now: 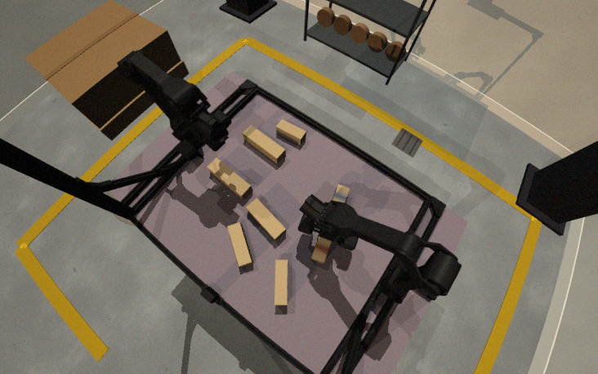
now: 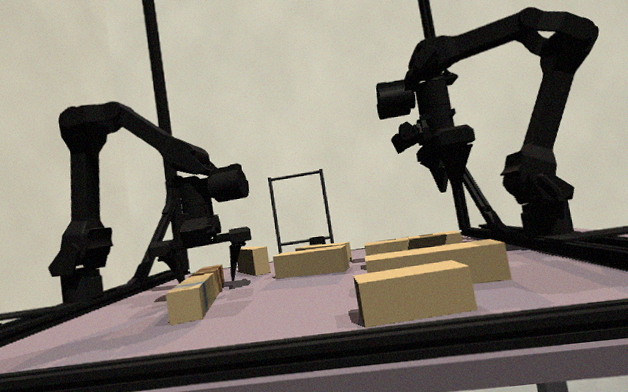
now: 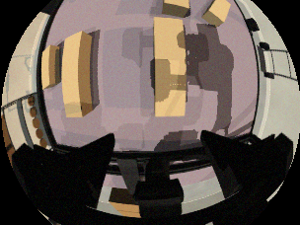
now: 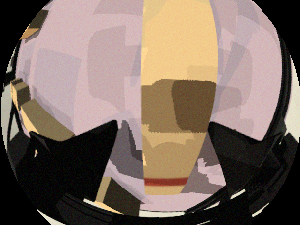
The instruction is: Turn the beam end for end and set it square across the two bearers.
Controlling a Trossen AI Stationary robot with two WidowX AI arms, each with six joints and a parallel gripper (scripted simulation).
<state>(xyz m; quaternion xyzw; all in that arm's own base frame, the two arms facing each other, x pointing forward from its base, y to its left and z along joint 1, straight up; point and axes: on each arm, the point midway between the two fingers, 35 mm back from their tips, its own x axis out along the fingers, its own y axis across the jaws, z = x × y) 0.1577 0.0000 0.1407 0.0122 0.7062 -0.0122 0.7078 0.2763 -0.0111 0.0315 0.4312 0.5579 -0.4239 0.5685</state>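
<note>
My right gripper is now 5 cm short of the beam, 1 cm to the right of it and 3 cm above it.
</note>
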